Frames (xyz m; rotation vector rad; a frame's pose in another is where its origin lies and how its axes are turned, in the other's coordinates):
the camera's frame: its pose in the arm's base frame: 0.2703 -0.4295 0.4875 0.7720 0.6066 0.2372
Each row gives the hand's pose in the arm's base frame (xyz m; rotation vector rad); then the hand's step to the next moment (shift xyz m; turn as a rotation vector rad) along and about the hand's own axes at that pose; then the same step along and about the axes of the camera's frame.
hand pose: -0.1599 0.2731 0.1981 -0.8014 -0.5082 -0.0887
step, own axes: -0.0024 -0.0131 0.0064 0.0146 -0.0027 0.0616
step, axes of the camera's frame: -0.0134 0.0045 0.0043 -0.0112 0.0619 -0.0078
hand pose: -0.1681 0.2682 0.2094 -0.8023 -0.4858 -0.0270
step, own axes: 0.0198 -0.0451 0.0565 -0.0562 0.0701 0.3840
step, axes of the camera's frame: -0.0382 0.0592 0.0256 -0.0935 0.3230 -0.2061
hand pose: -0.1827 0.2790 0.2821 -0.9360 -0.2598 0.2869
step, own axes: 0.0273 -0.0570 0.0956 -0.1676 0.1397 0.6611
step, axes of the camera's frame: -0.0233 0.1084 0.0291 -0.2125 0.5291 -0.3995
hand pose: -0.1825 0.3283 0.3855 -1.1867 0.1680 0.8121
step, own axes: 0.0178 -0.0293 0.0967 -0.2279 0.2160 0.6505
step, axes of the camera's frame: 0.0177 0.0989 -0.0207 -0.2822 0.4866 -0.4532
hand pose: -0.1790 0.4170 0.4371 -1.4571 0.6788 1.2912
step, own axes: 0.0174 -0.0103 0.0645 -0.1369 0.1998 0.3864
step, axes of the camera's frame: 0.0226 0.0421 -0.0478 -0.2198 0.2568 -0.3061
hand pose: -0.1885 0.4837 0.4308 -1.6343 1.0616 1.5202
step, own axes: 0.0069 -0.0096 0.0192 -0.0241 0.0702 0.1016
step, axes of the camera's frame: 0.0123 0.0075 -0.0174 -0.0698 0.0530 -0.0903
